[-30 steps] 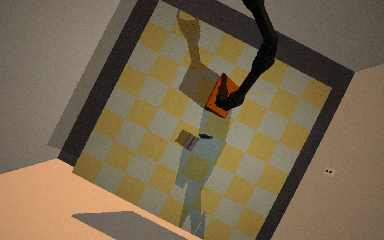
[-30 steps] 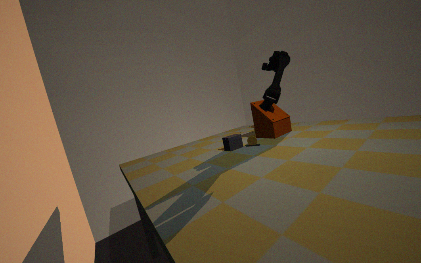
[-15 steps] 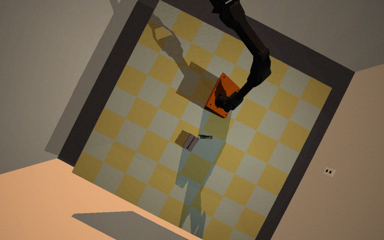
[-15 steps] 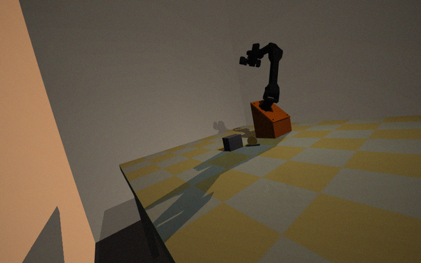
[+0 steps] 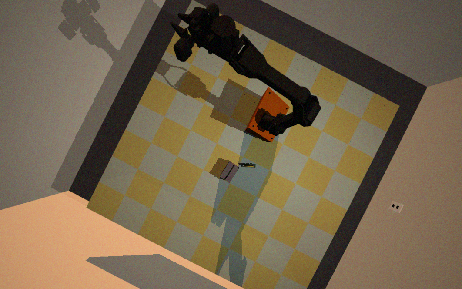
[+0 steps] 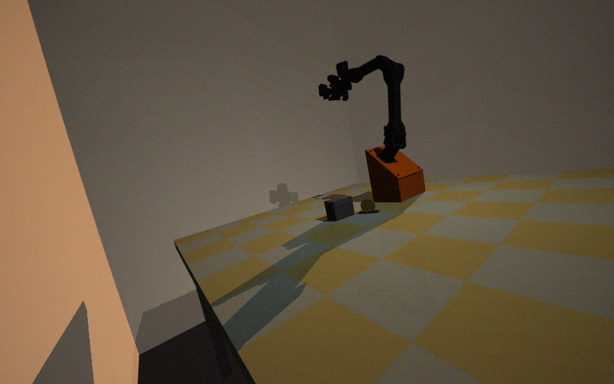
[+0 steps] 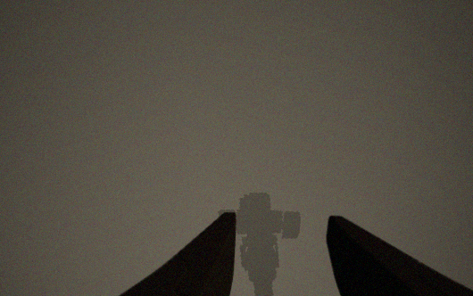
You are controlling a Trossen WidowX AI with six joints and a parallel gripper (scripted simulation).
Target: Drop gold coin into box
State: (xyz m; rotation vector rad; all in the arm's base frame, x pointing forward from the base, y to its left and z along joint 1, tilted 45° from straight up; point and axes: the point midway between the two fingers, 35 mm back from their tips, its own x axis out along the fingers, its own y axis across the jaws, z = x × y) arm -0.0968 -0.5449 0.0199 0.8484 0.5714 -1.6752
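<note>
Now: gripper tip 320 mm short of the coin, 450 mm to the right of it and 560 mm above it.
</note>
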